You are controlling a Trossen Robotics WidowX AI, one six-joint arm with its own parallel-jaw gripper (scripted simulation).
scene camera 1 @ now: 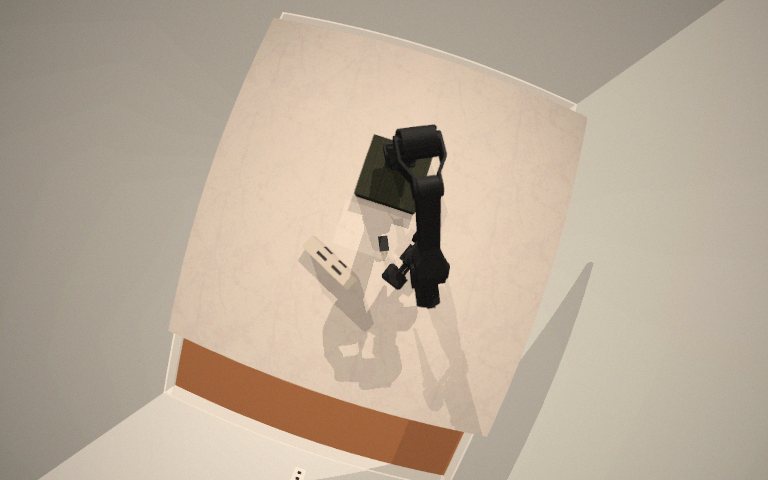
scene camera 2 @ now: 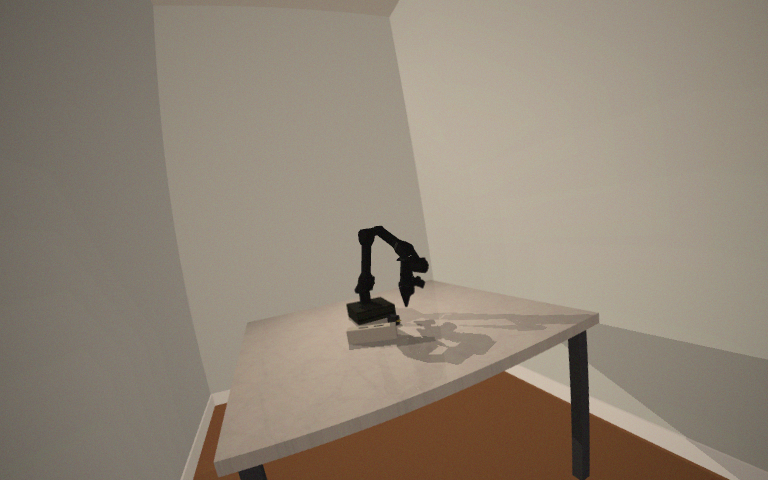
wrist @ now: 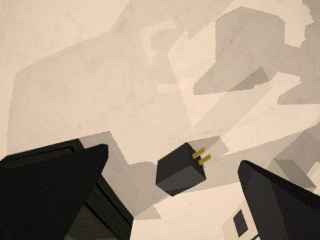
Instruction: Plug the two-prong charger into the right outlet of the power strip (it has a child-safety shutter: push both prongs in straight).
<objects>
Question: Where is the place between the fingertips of the gripper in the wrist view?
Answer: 174, 160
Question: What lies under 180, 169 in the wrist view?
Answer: A two-prong charger.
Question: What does the gripper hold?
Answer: Nothing.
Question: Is the gripper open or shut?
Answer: Open.
</objects>
